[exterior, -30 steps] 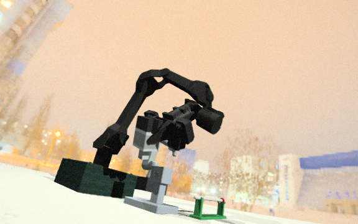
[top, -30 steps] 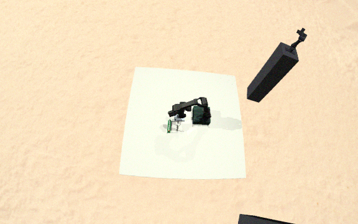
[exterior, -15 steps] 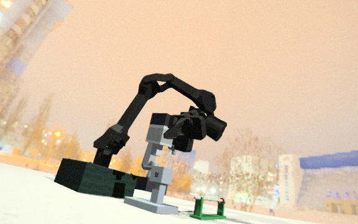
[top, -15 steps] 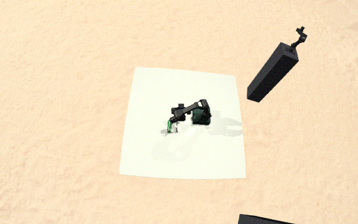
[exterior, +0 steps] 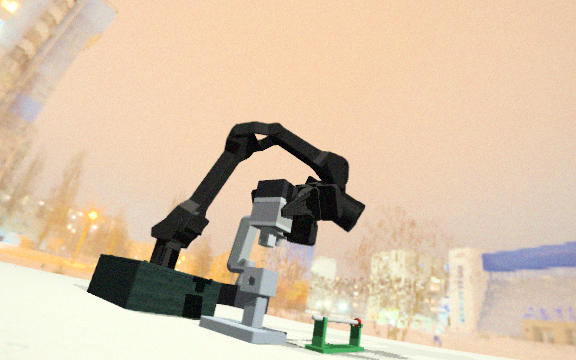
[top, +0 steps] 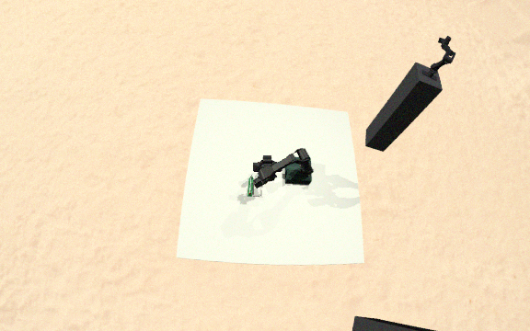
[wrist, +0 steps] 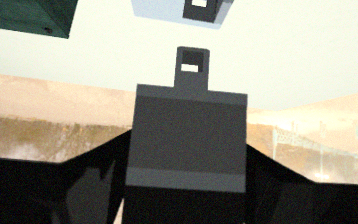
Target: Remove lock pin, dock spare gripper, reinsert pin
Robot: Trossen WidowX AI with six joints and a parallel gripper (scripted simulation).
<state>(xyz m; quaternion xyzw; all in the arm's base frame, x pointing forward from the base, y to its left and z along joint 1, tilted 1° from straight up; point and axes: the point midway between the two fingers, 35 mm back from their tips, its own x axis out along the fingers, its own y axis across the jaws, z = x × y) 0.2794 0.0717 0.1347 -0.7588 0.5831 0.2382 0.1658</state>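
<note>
My gripper tip is 170 mm above the green cradle, 140 mm to the right of it and 60 mm short of it. Also, from my gripper tip: spare gripper 10 mm to the left; then grey mount 140 mm below, 10 mm to the left, 10 mm behind.
</note>
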